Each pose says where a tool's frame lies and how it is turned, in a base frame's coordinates. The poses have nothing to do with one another.
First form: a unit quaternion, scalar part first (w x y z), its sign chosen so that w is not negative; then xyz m.
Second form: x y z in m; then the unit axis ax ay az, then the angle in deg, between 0 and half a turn. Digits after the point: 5 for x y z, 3 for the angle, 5 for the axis.
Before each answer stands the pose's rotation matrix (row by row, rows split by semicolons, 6 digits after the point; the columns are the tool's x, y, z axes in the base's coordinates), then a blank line. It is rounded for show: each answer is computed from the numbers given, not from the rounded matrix.
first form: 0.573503 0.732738 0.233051 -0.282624 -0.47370 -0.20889 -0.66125
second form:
0.731622 0.665702 -0.146868; 0.017359 -0.233563 -0.972187; -0.681490 0.708723 -0.182436

-0.47370 -0.20889 -0.66125 0.89445 0.28448 -0.34500 110.010
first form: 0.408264 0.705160 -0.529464 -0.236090 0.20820 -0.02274 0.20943
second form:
0.327859 -0.553939 -0.765284; -0.939487 -0.105977 -0.325780; 0.099360 0.825785 -0.555164

0.20820 -0.02274 0.20943 0.77247 -0.58000 -0.25863 131.808
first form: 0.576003 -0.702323 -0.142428 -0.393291 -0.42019 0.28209 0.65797
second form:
0.650073 0.653134 0.388356; -0.253013 -0.295870 0.921111; 0.716512 -0.697049 -0.027086

-0.42019 0.28209 0.65797 -0.85917 -0.17423 -0.48112 109.660
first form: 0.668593 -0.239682 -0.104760 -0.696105 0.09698 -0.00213 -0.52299
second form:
0.008927 0.981039 0.193604; -0.880603 -0.084018 0.466347; 0.473771 -0.174651 0.863156

0.09698 -0.00213 -0.52299 -0.32231 -0.14088 -0.93609 96.083
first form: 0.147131 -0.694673 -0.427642 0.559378 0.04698 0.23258 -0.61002
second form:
0.008437 0.429539 -0.903009; 0.758747 -0.590949 -0.274011; -0.651331 -0.682843 -0.330897

0.04698 0.23258 -0.61002 -0.70232 -0.43235 0.56553 163.079
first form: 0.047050 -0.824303 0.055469 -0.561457 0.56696 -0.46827 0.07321
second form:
0.363378 -0.038613 0.930841; -0.144280 -0.989419 0.015280; 0.920402 -0.139854 -0.365105

0.56696 -0.46827 0.07321 -0.82522 0.05553 -0.56208 174.606
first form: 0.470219 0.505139 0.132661 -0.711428 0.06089 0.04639 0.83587
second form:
-0.047457 0.803078 -0.593981; -0.535029 -0.522590 -0.663809; -0.843499 0.286294 0.454471

0.06089 0.04639 0.83587 0.57236 0.15032 -0.80611 123.903
